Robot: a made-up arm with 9 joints. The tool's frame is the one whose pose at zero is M.
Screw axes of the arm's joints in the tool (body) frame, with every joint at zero. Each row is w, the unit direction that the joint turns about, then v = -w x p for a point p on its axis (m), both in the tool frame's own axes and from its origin. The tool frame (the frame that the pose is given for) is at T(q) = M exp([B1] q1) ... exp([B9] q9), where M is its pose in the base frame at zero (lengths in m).
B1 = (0, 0, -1, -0.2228, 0.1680, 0.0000)
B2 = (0, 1, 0, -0.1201, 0.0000, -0.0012)
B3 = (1, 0, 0, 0.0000, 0.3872, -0.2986)
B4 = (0, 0, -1, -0.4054, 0.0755, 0.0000)
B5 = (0, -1, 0, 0.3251, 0.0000, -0.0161)
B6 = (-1, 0, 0, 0.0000, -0.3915, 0.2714)
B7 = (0, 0, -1, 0.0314, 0.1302, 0.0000)
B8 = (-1, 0, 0, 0.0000, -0.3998, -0.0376)
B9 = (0, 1, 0, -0.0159, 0.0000, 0.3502)
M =
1 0 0 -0.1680
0 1 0 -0.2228
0 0 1 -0.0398
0 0 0 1
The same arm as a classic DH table. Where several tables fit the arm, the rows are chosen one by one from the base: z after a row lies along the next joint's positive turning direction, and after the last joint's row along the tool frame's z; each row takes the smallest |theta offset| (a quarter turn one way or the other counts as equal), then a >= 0, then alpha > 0; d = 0 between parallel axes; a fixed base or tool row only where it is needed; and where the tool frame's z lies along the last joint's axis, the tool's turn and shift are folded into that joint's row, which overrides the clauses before.
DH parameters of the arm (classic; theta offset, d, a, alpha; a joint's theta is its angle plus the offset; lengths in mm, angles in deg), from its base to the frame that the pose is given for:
base (fixed): 0 0 0 180
joint 1: 0 -80.3 -169.2 90
joint 2: -90 75.8 267.1 -90
joint 3: -90 76.7 106.8 90
joint 4: -90 62.1 59.4 90
joint 5: -90 134 66.4 -90
joint 6: -90 -114.1 302.8 90
joint 7: 0 -8.3 6.2 -90
joint 8: -90 -220 383.9 90
joint 9: 90 37.6 350.2 -90
tool (fixed): 180 -15.9 0 0

